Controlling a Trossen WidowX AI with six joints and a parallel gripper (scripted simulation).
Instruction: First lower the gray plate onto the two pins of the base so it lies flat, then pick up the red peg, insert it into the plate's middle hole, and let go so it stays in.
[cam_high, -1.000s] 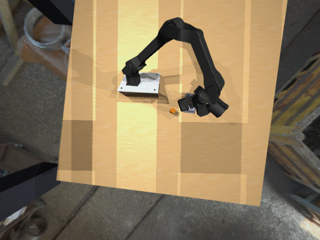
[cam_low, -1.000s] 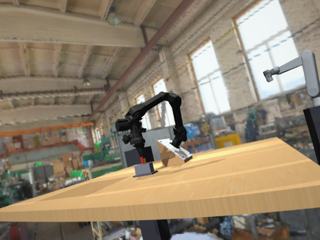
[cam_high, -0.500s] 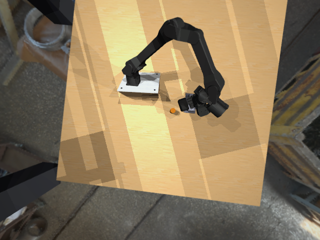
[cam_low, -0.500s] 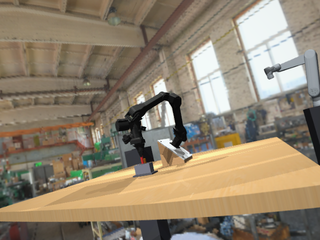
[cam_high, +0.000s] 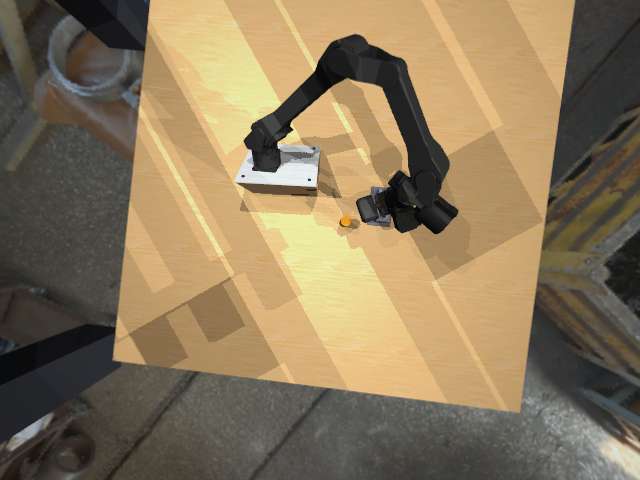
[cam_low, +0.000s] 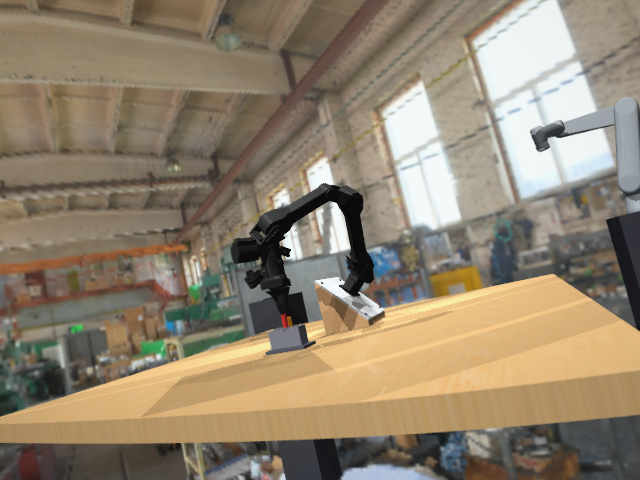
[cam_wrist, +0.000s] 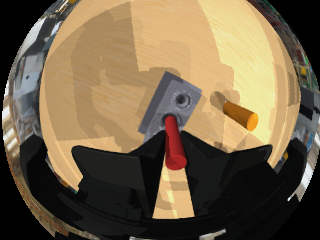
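Now: gripper tip right at the red peg. From my gripper tip the other things lie so: dark flat base: 9 cm below; then orange peg: 11 cm behind, 6 cm to the right, 6 cm below; then gray plate: 5 cm below.
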